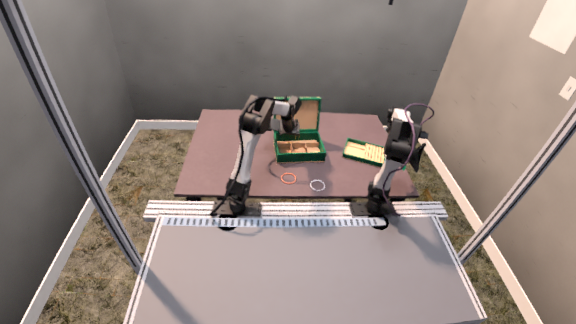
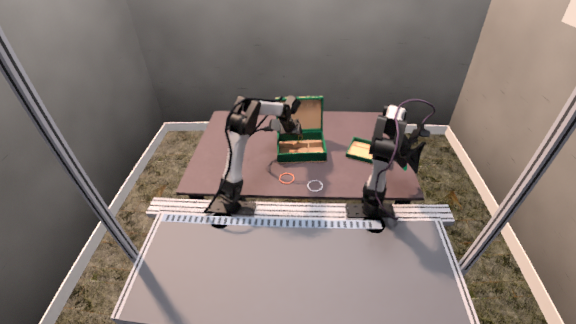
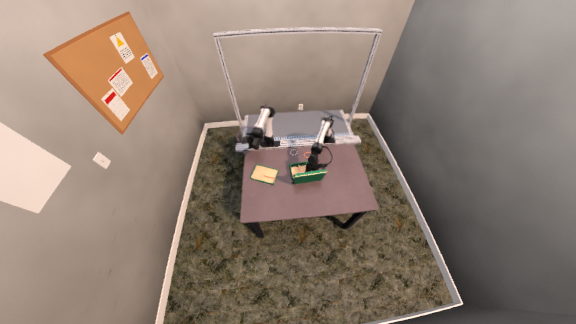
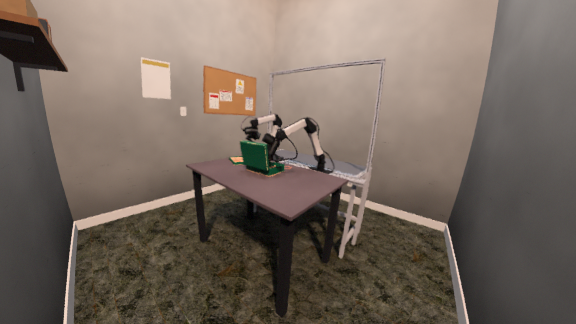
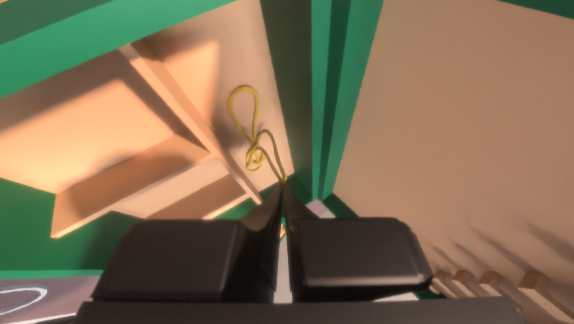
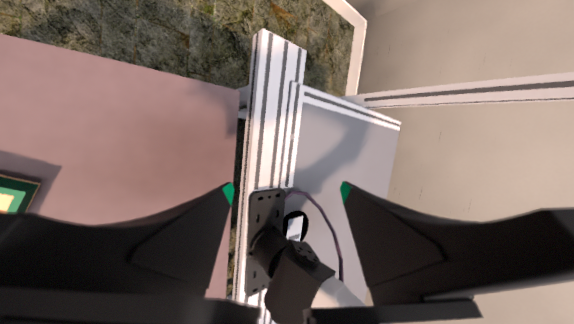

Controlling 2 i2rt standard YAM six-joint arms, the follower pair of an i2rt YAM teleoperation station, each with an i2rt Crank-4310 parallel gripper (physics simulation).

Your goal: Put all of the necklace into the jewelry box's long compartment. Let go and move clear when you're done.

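Places are measured from the left arm's base along level axes (x ahead, y left, z up), in millimetres.
Where they show: left gripper, between the fingertips: (image 1: 298, 135) (image 2: 301, 135) (image 5: 283, 185); right gripper, between the fingertips: (image 1: 410, 170) (image 2: 411, 171) (image 4: 256, 142) (image 6: 286, 184); left arm's base, origin of its link: (image 1: 237, 209) (image 2: 232, 208) (image 3: 325, 141) (image 4: 320, 170); right arm's base, origin of its link: (image 1: 372, 209) (image 2: 369, 211) (image 3: 270, 144) (image 6: 263, 241).
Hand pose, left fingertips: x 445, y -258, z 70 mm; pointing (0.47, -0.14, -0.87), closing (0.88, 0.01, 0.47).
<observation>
Each offset is from my left fingertips to the top centre of the thing. "pt": to the spot under its first point.
The yellow necklace @(3 mm left, 2 mm ahead, 6 mm up) (image 5: 254, 142) lies partly bunched on the floor of the jewelry box's long compartment @(pt 85 mm left, 3 mm ahead, 54 mm down) (image 5: 240, 40), beside the hinge-side wall. Two strands rise from it to my left gripper (image 5: 283, 186) (image 1: 295, 132), which is shut on the necklace low inside the back right part of the box. The green jewelry box (image 1: 300, 157) (image 2: 302, 157) (image 5: 75, 55) stands open; its lid @(pt 62 mm right, 85 mm ahead, 73 mm up) (image 1: 311, 115) (image 4: 254, 156) is upright behind it. My right gripper (image 6: 286, 184) is open and empty, off to the right above the table's near right area. The necklace's pinched end is hidden between the left fingertips.
A green-rimmed tray @(350 mm right, 48 mm back, 34 mm down) (image 1: 362, 161) with tan dividers lies right of the box. A red ring @(48 mm left, 258 mm back, 55 mm down) (image 1: 288, 183) (image 2: 286, 183) and a white ring @(82 mm right, 294 mm back, 56 mm down) (image 1: 317, 190) (image 2: 315, 191) lie in front of it. A thin long divider @(pt 71 mm left, 38 mm back, 29 mm down) (image 5: 187, 110) separates the long compartment from the smaller ones.
</observation>
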